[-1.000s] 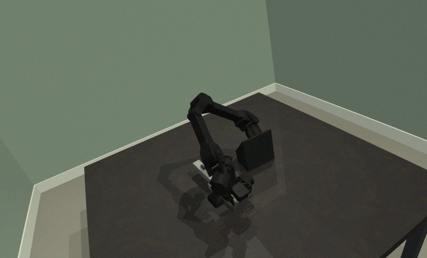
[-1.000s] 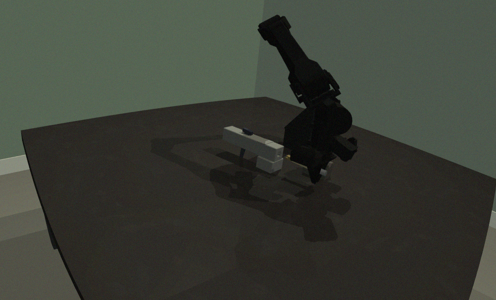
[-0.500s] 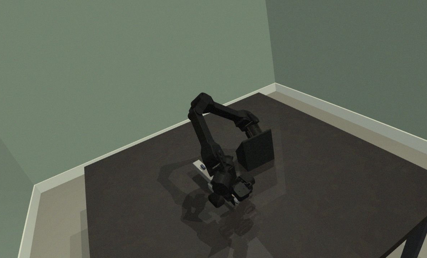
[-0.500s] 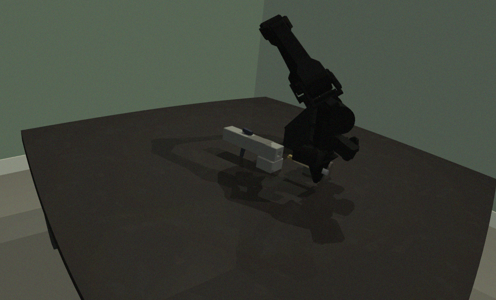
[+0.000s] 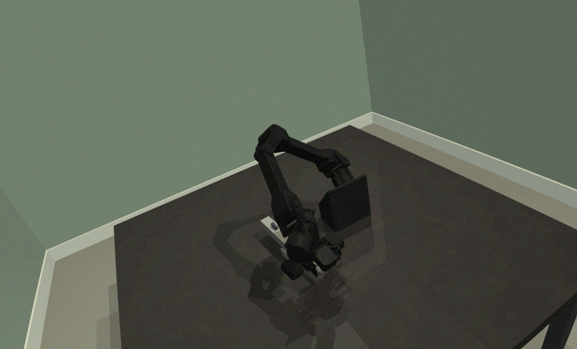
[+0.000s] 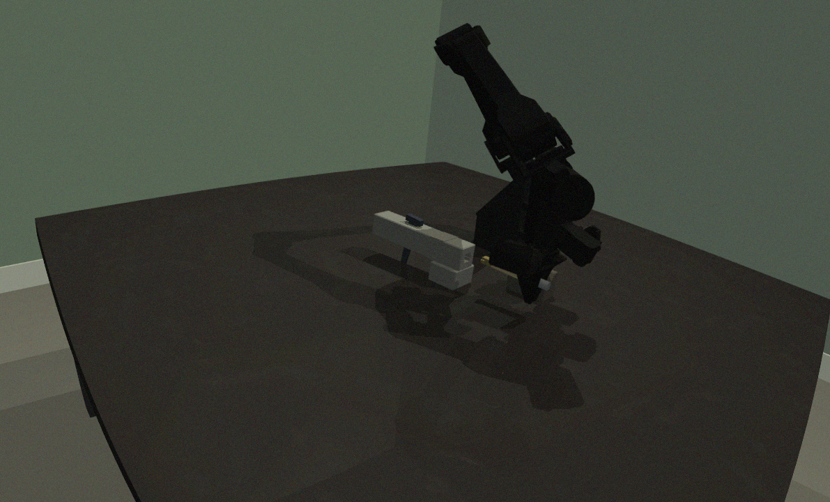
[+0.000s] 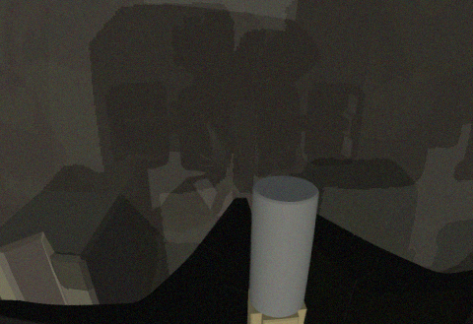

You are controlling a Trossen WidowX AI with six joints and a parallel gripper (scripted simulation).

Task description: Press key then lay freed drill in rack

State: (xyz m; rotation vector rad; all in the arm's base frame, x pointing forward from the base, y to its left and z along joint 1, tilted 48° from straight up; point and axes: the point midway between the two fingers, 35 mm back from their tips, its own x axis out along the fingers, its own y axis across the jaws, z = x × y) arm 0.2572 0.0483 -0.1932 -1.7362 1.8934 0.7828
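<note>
Now: gripper tip 7 cm past the rack block and 4 cm to the left of it. The rest, counted from my gripper tip: dark blue t-shaped peg: 1 cm ahead, 23 cm to the right, 3 cm above; pale housing: 1 cm ahead, 20 cm to the right, 3 cm above.
</note>
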